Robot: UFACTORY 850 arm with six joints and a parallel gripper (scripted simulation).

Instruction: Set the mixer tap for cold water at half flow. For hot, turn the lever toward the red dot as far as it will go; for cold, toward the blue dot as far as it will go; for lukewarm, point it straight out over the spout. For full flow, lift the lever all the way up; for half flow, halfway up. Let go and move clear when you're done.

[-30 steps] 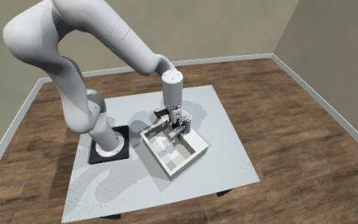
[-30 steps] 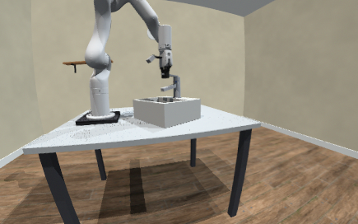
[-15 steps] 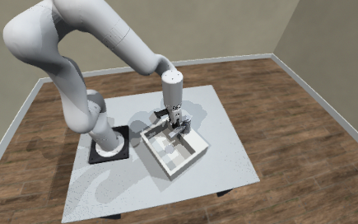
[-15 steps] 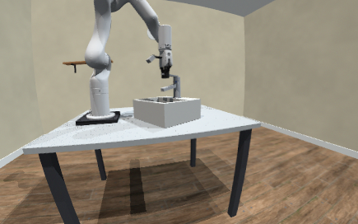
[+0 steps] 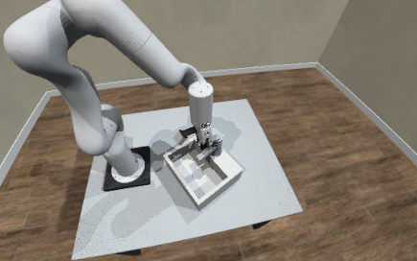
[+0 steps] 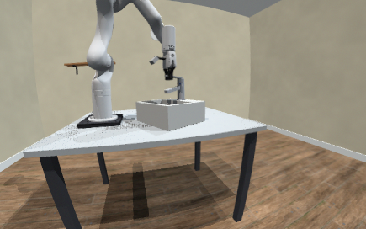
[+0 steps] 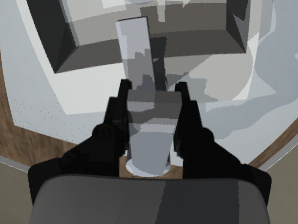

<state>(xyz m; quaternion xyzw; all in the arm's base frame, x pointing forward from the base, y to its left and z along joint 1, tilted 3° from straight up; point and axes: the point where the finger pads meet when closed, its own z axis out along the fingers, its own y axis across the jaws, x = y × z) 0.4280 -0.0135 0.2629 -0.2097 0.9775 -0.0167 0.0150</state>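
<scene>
The lever lies 3 cm ahead of my hand and 1 cm to the left of it. Also, from my hand: grey mixer tap (6 cm ahead, 5 cm below, 2 cm to the left); white sink basin (24 cm below, 3 cm to the right, 2 cm behind).
</scene>
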